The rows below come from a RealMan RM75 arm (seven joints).
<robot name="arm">
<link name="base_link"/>
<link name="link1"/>
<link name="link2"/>
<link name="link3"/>
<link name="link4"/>
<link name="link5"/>
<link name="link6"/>
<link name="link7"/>
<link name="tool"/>
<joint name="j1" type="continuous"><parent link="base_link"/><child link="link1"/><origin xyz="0 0 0.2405"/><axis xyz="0 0 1"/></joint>
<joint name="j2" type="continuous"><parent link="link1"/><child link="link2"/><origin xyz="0 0 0"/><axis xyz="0 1 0"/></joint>
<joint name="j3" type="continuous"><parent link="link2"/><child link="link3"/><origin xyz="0 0 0.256"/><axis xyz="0 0 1"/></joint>
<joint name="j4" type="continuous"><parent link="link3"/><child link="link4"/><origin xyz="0 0 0"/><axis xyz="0 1 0"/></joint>
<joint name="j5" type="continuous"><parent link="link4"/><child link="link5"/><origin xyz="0 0 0.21"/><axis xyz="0 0 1"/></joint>
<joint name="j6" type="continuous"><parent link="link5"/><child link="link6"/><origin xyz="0 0 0"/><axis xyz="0 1 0"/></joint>
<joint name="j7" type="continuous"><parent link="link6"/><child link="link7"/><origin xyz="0 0 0.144"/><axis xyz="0 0 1"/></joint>
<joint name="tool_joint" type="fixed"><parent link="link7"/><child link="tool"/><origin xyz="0 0 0"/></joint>
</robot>
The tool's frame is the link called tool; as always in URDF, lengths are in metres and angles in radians. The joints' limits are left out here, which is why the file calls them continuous.
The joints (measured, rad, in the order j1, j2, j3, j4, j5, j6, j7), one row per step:
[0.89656 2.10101 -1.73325 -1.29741 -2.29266 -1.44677 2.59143]
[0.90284 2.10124 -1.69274 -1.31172 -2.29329 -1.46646 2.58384]
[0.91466 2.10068 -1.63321 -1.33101 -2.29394 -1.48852 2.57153]
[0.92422 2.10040 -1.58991 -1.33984 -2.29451 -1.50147 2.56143]
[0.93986 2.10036 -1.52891 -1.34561 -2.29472 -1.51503 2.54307]
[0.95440 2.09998 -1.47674 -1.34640 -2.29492 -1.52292 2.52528]
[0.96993 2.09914 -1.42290 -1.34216 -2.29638 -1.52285 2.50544]
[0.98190 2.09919 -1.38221 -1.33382 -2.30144 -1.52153 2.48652]
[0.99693 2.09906 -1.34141 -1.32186 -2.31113 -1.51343 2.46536]
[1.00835 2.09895 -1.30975 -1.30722 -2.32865 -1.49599 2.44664]
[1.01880 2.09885 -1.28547 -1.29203 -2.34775 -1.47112 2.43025]
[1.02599 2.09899 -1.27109 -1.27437 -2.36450 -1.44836 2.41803]
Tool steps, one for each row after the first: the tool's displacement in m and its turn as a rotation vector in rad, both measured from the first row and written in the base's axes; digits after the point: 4 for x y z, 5 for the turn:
[-0.0054 0.0037 0.0077 0.00943 0.01981 0.00111]
[-0.0138 0.0100 0.0192 0.02825 0.05223 0.00675]
[-0.0191 0.0149 0.0273 0.04275 0.07543 0.00932]
[-0.0260 0.0221 0.0381 0.06309 0.10886 0.01444]
[-0.0315 0.0286 0.0472 0.08168 0.13797 0.01937]
[-0.0365 0.0363 0.0564 0.10604 0.17016 0.02399]
[-0.0390 0.0425 0.0628 0.12473 0.19033 0.02755]
[-0.0418 0.0498 0.0690 0.14940 0.20955 0.03469]
[-0.0425 0.0576 0.0736 0.18056 0.22058 0.04032]
[-0.0431 0.0654 0.0772 0.21447 0.22897 0.04760]
[-0.0421 0.0716 0.0785 0.23965 0.23032 0.05017]

